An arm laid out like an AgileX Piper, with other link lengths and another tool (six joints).
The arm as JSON. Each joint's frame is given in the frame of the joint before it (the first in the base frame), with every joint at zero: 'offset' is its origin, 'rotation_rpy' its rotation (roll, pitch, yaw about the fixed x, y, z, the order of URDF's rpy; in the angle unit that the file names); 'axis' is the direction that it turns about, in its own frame. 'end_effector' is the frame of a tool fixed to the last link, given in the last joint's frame.
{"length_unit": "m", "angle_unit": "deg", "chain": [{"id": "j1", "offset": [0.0, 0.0, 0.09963], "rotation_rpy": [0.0, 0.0, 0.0], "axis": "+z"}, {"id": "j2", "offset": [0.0, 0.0, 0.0], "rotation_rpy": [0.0, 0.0, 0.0], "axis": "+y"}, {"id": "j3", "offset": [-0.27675, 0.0, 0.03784], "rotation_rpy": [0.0, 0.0, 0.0], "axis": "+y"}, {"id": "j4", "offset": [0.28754, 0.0, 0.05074], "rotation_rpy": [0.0, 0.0, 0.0], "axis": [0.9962, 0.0, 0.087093]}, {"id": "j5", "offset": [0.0, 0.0, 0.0], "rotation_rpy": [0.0, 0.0, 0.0], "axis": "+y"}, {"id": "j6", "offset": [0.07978, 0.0, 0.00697], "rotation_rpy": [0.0, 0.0, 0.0], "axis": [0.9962, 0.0, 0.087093]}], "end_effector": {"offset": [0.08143, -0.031, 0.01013], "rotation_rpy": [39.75, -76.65, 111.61]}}
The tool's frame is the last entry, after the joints.
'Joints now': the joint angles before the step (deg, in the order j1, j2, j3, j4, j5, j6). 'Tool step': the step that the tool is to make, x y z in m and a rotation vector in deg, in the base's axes. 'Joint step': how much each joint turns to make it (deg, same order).
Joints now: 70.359 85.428 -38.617 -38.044 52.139 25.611
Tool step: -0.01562 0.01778 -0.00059 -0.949 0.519 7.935
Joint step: 4.181 -0.001 0.000 0.000 -0.974 -3.784
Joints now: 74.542 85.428 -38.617 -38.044 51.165 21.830
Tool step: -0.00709 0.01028 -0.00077 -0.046 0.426 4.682
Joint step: 1.661 0.001 -0.001 0.000 -1.433 -2.694
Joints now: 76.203 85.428 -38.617 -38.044 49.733 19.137
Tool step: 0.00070 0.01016 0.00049 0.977 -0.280 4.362
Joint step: 0.001 0.000 0.001 -1.262 -2.809 -2.519
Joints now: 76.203 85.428 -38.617 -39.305 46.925 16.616
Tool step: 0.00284 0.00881 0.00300 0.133 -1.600 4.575
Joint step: 0.000 -0.001 0.000 -2.750 -1.948 -2.064
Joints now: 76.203 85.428 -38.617 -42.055 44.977 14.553
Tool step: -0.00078 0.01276 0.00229 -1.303 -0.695 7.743
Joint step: 0.002 0.000 -0.344 -0.917 -2.405 -6.875
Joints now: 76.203 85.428 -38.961 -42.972 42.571 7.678
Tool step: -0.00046 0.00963 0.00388 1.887 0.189 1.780
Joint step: -0.058 0.000 -0.802 0.000 -1.950 -0.974
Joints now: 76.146 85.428 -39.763 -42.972 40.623 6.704
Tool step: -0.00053 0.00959 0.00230 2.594 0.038 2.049
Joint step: -0.171 0.000 -0.172 -1.030 -3.151 0.114
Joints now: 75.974 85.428 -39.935 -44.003 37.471 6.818
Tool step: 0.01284 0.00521 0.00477 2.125 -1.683 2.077
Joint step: -2.578 0.000 0.000 -3.553 -3.782 -0.342
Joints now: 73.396 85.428 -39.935 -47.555 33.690 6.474
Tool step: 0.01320 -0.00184 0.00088 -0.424 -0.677 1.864
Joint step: -3.209 0.000 0.000 -0.115 -2.349 -4.469
